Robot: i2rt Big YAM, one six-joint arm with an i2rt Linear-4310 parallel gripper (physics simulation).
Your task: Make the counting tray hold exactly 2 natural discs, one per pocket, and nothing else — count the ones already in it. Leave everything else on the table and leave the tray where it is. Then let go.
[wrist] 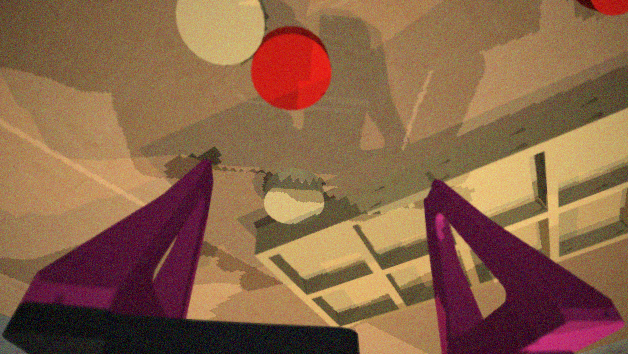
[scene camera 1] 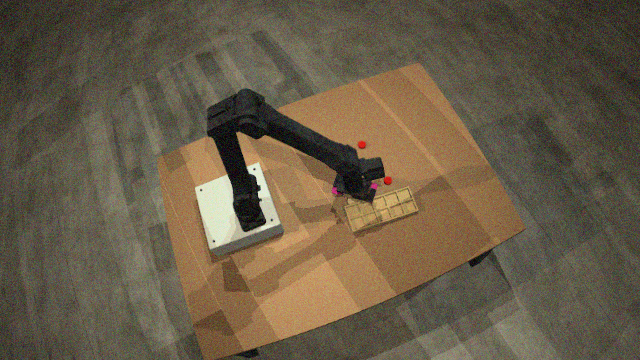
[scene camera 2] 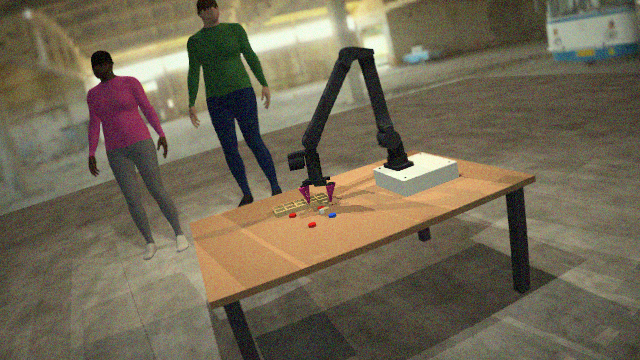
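Note:
The pale wooden counting tray [scene camera 1: 385, 221] [scene camera 2: 286, 212] [wrist: 553, 210] has two rows of pockets. No disc shows in the pockets that I can see; the gripper hides some. My gripper [scene camera 1: 354, 189] [scene camera 2: 319, 201] [wrist: 324, 180] is open and empty above the table beside the tray's near-base corner. In the wrist view a small pale round piece [wrist: 294, 205] stands between the spread fingertips in the image, close outside the tray's corner; whether it is a natural disc is unclear. A larger natural disc [wrist: 220, 30] lies flat against a red disc [wrist: 291, 70].
Another red disc [scene camera 1: 387, 180] [scene camera 2: 292, 215] [wrist: 612, 6] lies beside the tray's long side. A further red disc [scene camera 1: 362, 144] [scene camera 2: 312, 225] lies farther from the tray. A blue disc [scene camera 2: 332, 215] and a small white piece [scene camera 2: 322, 212] are near the gripper. The arm's white base box [scene camera 1: 215, 215] [scene camera 2: 425, 180] stands on the table.

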